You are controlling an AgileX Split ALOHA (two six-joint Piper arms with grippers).
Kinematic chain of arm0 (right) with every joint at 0, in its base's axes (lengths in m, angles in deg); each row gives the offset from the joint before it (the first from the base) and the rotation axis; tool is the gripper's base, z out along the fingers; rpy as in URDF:
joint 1: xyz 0 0 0.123 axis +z
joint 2: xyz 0 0 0 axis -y
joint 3: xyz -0.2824 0 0.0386 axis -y
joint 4: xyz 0.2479 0 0.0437 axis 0.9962 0 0.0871
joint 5: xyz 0 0 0 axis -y
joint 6: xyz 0.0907 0 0.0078 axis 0.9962 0 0.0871
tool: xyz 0 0 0 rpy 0 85 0
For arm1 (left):
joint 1: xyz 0 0 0.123 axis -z
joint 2: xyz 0 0 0 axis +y
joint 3: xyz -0.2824 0 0.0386 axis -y
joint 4: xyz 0.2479 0 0.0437 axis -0.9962 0 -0.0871
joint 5: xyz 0 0 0 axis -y
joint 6: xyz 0.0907 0 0.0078 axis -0.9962 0 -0.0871
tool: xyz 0 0 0 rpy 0 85 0
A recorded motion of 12 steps. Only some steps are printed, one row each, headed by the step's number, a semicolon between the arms.
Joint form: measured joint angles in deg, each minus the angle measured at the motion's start. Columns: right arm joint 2, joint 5, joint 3, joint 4, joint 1, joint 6; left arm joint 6, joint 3, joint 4, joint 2, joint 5, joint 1.
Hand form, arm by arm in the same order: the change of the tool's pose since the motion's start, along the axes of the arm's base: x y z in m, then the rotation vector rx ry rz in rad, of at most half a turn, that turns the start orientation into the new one. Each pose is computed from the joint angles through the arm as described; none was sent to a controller.
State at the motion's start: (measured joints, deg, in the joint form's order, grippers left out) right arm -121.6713 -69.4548 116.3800 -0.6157 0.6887 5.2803; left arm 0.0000 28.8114 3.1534 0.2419 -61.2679 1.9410
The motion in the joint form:
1: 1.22 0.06 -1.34 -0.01 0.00 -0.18; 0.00 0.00 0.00 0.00 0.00 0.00
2: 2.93 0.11 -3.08 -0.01 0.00 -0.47; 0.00 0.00 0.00 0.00 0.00 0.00
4: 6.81 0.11 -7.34 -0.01 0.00 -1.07; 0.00 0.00 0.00 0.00 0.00 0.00
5: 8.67 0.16 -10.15 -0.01 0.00 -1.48; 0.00 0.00 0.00 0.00 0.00 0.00
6: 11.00 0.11 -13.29 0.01 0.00 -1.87; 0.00 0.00 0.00 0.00 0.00 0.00
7: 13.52 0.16 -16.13 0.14 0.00 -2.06; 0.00 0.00 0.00 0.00 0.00 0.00
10: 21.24 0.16 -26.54 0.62 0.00 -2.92; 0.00 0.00 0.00 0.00 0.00 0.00
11: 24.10 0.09 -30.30 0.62 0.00 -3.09; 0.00 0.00 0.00 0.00 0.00 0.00
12: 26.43 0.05 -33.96 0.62 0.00 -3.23; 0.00 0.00 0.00 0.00 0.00 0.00
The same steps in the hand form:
1: -0.0048 -0.0001 0.0032 -0.0013 0.0011 0.0030; 0.0000 0.0000 0.0000 0.0000 0.0000 0.0000
2: -0.0115 -0.0002 0.0083 -0.0030 0.0007 0.0077; 0.0000 0.0000 0.0000 0.0000 0.0000 0.0000
4: -0.0278 -0.0003 0.0174 -0.0067 0.0074 0.0176; 0.0000 0.0000 0.0000 0.0000 0.0000 0.0000
5: -0.0368 -0.0005 0.0176 -0.0091 0.0232 0.0244; 0.0000 0.0000 0.0000 0.0000 0.0000 0.0000
6: -0.0480 -0.0006 0.0193 -0.0110 0.0382 0.0308; 0.0000 0.0000 0.0000 0.0000 0.0000 0.0000
7: -0.0595 -0.0005 0.0235 -0.0098 0.0430 0.0339; 0.0000 0.0000 0.0000 0.0000 0.0000 0.0000
10: -0.0990 -0.0003 0.0249 -0.0058 0.0899 0.0480; 0.0000 0.0000 0.0000 0.0000 0.0000 0.0000
11: -0.1142 -0.0004 0.0247 -0.0064 0.1068 0.0509; 0.0000 0.0000 0.0000 0.0000 0.0000 0.0000
12: -0.1277 -0.0006 0.0212 -0.0068 0.1307 0.0533; 0.0000 0.0000 0.0000 0.0000 0.0000 0.0000

